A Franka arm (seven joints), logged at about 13 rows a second.
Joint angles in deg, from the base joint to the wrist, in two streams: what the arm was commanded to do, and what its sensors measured. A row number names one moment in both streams.
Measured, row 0:
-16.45, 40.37, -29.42, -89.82, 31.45, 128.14, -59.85
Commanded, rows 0 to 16:
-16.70, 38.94, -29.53, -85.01, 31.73, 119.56, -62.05
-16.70, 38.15, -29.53, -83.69, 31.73, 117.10, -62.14
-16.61, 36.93, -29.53, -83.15, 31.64, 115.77, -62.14
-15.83, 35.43, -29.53, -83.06, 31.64, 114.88, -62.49
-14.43, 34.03, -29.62, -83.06, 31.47, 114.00, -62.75
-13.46, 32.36, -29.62, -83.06, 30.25, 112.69, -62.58
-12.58, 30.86, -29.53, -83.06, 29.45, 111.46, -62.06
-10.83, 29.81, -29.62, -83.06, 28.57, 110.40, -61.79
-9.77, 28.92, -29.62, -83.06, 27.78, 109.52, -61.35
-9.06, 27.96, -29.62, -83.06, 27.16, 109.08, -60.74
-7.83, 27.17, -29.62, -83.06, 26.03, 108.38, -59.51
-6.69, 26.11, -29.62, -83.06, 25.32, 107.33, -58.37
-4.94, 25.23, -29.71, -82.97, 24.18, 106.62, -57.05
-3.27, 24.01, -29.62, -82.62, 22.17, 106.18, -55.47
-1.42, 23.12, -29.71, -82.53, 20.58, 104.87, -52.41
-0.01, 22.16, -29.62, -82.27, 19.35, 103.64, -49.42
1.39, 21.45, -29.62, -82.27, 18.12, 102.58, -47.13
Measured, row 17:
-1.24, 23.97, -29.29, -81.99, 20.81, 105.11, -51.63
